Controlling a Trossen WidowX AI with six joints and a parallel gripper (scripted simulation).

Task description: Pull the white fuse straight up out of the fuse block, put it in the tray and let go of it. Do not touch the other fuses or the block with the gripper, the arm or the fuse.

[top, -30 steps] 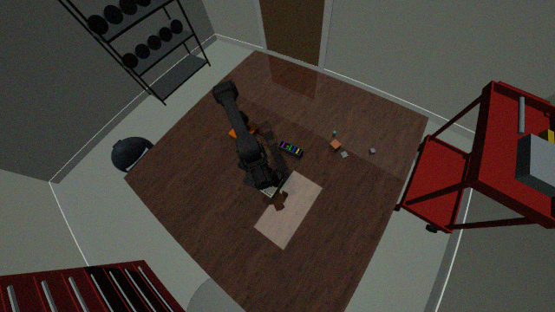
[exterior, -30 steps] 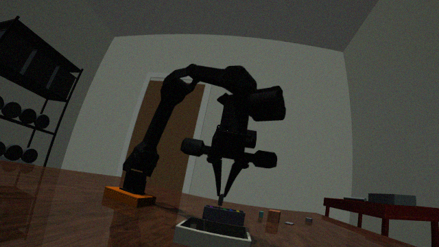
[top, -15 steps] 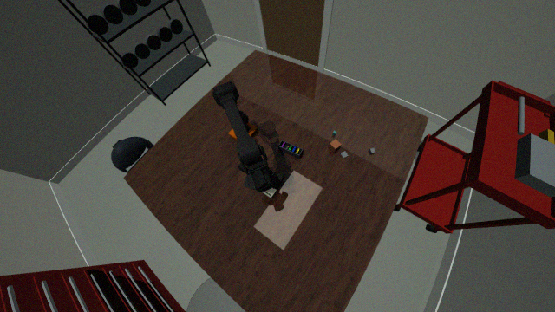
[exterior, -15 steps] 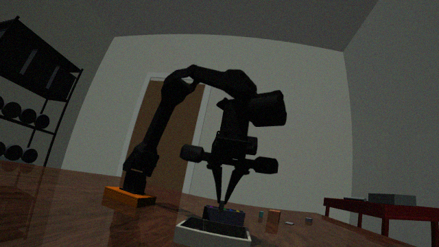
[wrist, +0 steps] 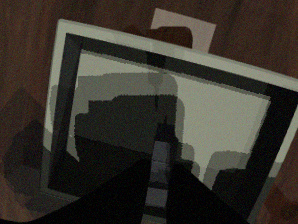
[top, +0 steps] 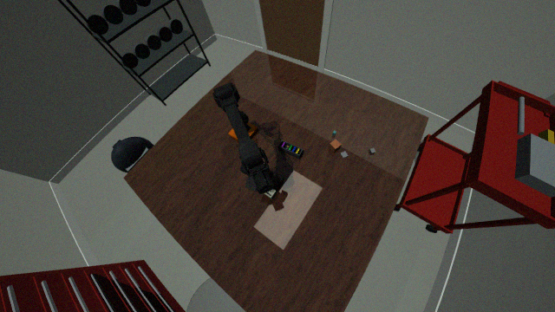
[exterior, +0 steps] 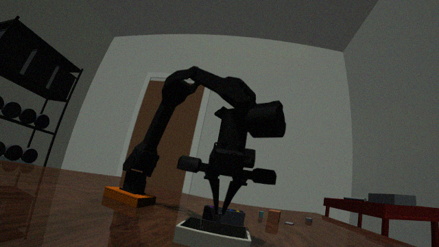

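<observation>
The white fuse lies 1 cm below my gripper tip. Also, from my gripper tip: orange cube (14 cm ahead, 36 cm to the left, 4 cm below); then white-rimmed tray (5 cm below); then yellow fuse (2 cm ahead, 22 cm to the left, 3 cm below).
</observation>
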